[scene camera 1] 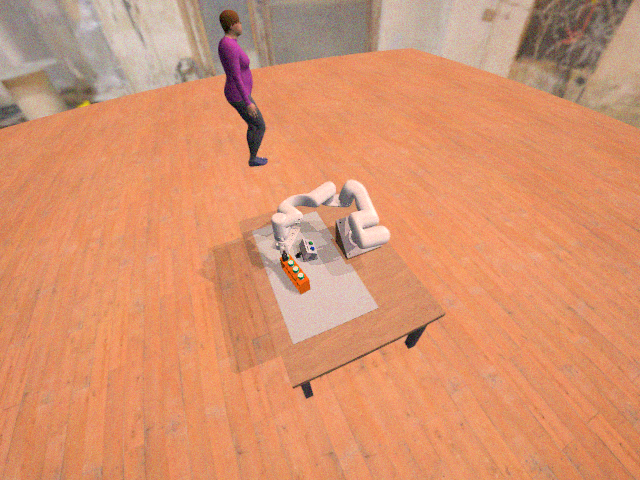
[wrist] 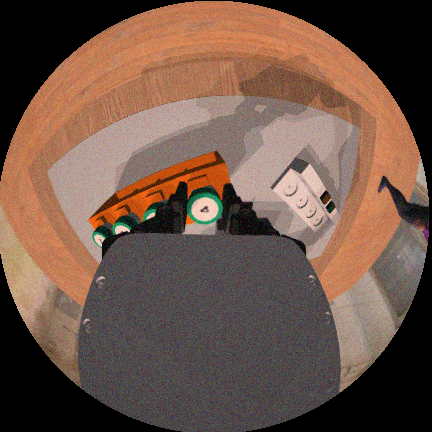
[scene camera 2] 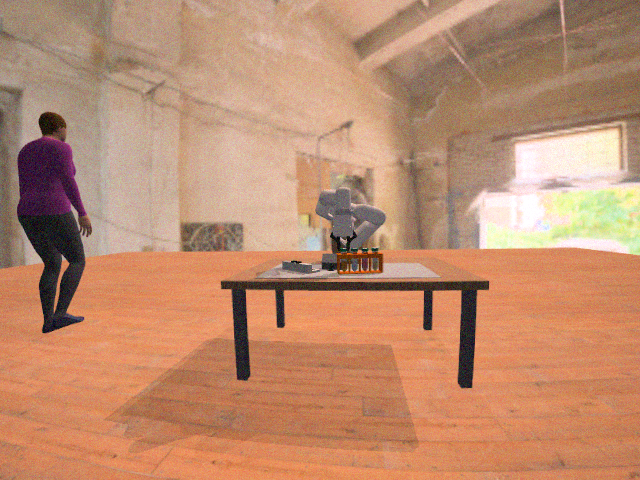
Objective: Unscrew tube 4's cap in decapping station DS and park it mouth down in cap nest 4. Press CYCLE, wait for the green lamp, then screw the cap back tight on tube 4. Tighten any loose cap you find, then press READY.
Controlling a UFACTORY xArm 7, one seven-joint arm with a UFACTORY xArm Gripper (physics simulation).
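Places are measured from the arm's base along level axes (x ahead, y left, z up), in metres.
Pixels of known places: gripper, fingertip midpoint: (scene camera 1: pixel 285 257) (wrist: pixel 204 195) (scene camera 2: pixel 343 250).
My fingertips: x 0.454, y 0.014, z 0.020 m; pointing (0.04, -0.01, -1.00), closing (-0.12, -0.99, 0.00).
Note:
Ahead of a thing's pixels: the offset from my fingertips to its top centre. Level surfaces: height alone.
The orange decapping station @(dz -0.008, dx -0.027, dy +0.077 m) (scene camera 1: pixel 304 287) (scene camera 2: pixel 359 270) (wrist: pixel 160 181) stands on the grey mat @(dz -0.111 m) (scene camera 1: pixel 330 305) (wrist: pixel 100 160) and holds a row of tubes with green-rimmed white caps. In the wrist view, cap 4 @(dz +0.013, dx -0.009, dy +0.001 m) (wrist: pixel 204 208) sits at the row's right end, on its tube. My gripper (wrist: pixel 204 195) (scene camera 1: pixel 284 253) (scene camera 2: pixel 342 249) is down over that end, with one black finger on each side of cap 4, shut on it. Three other caps @(dz +0.010, dx -0.033, dy +0.102 m) (wrist: pixel 125 227) show to the left. The white cap-nest panel @(dz -0.058, dx -0.076, dy -0.238 m) (wrist: pixel 306 193) (scene camera 1: pixel 309 249) (scene camera 2: pixel 297 266) lies to the right, with a row of round nests and two small buttons.
The wooden table (scene camera 1: pixel 392 305) (scene camera 2: pixel 356 284) carries the mat and my arm's base (scene camera 1: pixel 361 232) at its far side. A person in a purple top (scene camera 1: pixel 240 82) (scene camera 2: pixel 49 216) (wrist: pixel 407 205) walks on the floor well away from the table.

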